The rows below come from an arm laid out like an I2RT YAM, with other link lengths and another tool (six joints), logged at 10 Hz.
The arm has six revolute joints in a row. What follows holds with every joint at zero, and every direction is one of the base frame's. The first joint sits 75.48 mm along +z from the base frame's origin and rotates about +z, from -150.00 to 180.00 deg. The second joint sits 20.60 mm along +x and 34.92 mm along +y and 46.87 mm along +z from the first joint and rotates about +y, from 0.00 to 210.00 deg. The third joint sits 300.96 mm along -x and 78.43 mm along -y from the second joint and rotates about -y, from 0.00 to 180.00 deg. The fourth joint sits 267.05 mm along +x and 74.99 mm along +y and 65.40 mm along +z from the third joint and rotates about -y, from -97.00 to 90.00 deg. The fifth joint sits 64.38 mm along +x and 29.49 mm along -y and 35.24 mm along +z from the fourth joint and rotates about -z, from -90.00 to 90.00 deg. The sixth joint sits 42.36 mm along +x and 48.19 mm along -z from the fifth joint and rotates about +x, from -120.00 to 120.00 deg. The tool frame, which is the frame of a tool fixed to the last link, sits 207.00 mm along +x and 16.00 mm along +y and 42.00 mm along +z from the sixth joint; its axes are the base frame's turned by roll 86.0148, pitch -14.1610 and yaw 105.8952 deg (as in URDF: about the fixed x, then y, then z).
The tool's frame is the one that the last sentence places.
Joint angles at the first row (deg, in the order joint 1, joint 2, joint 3, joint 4, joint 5, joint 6):
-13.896 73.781 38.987 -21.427 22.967 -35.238
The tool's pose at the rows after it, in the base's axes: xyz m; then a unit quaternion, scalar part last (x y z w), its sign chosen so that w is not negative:
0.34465, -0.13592, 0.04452, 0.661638, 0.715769, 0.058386, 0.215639
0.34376, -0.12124, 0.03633, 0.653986, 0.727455, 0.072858, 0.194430
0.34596, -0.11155, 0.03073, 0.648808, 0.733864, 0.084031, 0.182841
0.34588, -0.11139, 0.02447, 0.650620, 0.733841, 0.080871, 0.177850
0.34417, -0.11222, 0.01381, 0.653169, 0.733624, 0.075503, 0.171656
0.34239, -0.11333, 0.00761, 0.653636, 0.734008, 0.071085, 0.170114
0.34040, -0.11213, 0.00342, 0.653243, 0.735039, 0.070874, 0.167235
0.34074, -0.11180, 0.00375, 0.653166, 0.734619, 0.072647, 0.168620
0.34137, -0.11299, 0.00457, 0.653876, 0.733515, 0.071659, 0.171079
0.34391, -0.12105, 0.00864, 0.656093, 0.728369, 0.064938, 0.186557
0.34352, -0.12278, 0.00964, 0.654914, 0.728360, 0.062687, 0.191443
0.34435, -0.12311, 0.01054, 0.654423, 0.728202, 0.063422, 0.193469
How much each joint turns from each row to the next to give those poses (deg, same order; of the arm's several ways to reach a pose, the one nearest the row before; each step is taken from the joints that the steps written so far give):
0.129 1.740 -0.256 -1.164 -2.529 -0.322
0.262 0.352 -0.259 -0.705 -2.823 -0.417
0.334 0.714 -0.164 0.299 -1.791 -0.067
0.156 1.172 -0.139 0.543 0.167 0.295
0.008 1.595 -0.712 1.322 0.266 0.196
0.002 0.735 -0.701 1.057 0.352 -0.084
-0.002 0.234 -0.614 0.559 -0.162 -0.069
0.004 -0.160 -0.182 0.247 -0.091 0.054
0.042 -0.008 0.037 0.123 0.283 0.114
-0.045 -0.186 -0.190 1.211 1.604 0.058
0.010 -0.343 -0.372 0.482 0.448 -0.256
-0.012 -0.093 -0.030 0.206 0.020 -0.062

